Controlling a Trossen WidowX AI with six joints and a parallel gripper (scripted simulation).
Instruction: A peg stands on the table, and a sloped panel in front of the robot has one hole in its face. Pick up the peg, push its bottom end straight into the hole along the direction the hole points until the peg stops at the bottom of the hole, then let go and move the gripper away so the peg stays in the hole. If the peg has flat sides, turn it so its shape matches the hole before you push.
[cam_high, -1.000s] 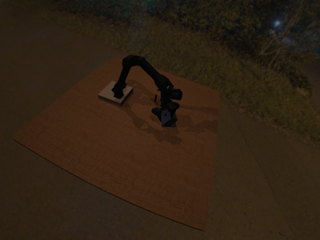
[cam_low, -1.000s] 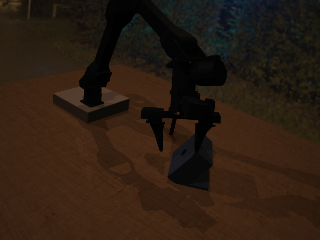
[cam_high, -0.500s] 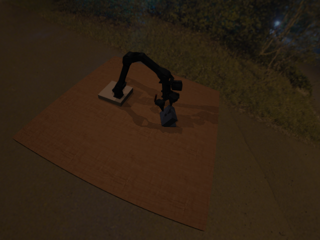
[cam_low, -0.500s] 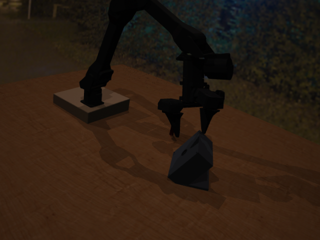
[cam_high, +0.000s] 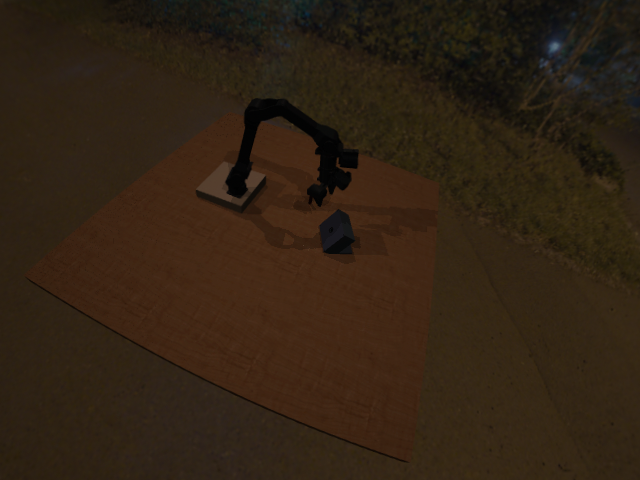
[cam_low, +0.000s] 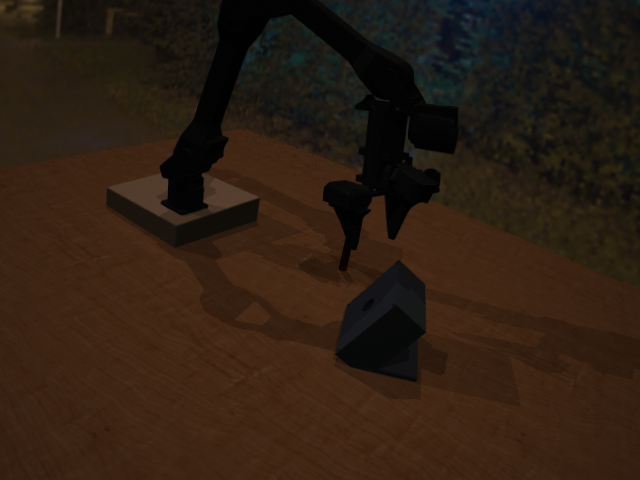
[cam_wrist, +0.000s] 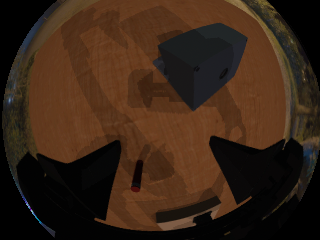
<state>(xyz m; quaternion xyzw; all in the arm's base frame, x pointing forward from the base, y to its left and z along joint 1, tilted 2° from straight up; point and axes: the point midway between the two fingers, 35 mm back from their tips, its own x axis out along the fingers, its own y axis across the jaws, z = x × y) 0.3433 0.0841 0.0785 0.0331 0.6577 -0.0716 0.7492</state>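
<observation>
The peg is 7 cm behind my gripper tip, 6 cm to the left of it and 4 cm below it. Round my gripper tip: panel 9 cm ahead, 9 cm to the right, 5 cm below.
</observation>
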